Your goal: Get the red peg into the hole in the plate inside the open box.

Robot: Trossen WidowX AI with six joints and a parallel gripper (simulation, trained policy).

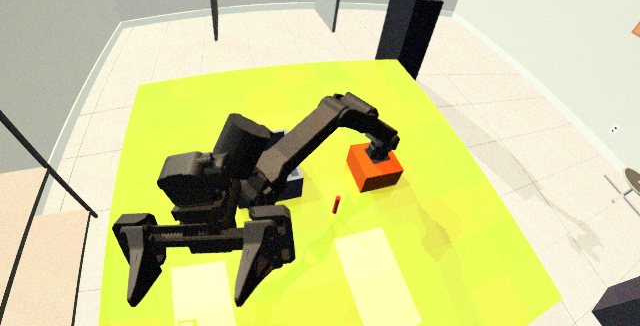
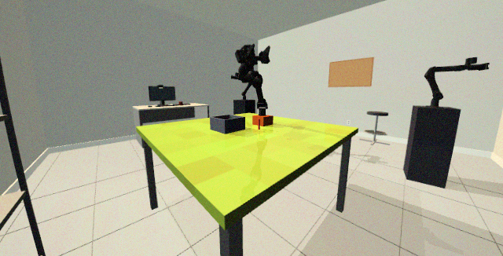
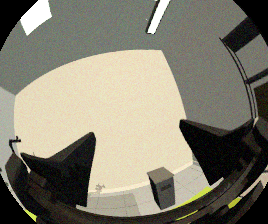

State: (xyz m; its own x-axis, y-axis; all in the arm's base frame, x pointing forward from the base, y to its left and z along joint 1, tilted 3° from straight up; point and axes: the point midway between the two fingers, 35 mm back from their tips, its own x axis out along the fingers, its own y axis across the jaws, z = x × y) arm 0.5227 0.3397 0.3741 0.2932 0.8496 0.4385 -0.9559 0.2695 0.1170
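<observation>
My gripper tip is now 46 cm above the red peg, 33 cm past it and 26 cm to the left of it. From my gripper tip the other things lie so: dark grey box 47 cm below, 44 cm to the right, 18 cm behind; plate 45 cm below, 44 cm to the right, 18 cm behind.
</observation>
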